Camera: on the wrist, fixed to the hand. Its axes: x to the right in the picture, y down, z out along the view.
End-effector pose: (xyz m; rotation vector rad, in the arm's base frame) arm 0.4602 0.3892 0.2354 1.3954 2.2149 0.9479
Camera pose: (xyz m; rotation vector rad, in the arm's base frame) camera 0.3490 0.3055 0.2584 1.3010 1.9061 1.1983
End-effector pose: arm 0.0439 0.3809 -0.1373 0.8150 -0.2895 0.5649
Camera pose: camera 0.0748 0.4132 -0.2711 0.5205 -0.4309 0.5167
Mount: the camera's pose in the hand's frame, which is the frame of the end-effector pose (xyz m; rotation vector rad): -0.0234 -0.0807 -0.1133 -0.3156 -0.0527 0.0370
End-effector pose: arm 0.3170 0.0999 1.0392 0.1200 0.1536 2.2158
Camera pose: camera 0.3785 0.1220 0.9142 0.0069 -0.2289 2.2415
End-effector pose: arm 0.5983 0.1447 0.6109 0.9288 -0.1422 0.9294
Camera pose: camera 0.6130 0.1931 0.4792 0.6598 -0.3421 0.8863
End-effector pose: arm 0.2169 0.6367 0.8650 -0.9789 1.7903 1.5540
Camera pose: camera 0.3015 0.5241 0.8564 -1.0407 1.5641 1.9074
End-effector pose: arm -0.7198 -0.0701 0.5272 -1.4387 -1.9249 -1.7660
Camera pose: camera -0.8178 -0.1643 0.4893 1.6133 1.6793 2.0998
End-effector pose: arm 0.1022 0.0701 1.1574 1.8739 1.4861 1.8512
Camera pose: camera -0.0278 0.0358 1.1148 1.7930 1.0741 1.9037
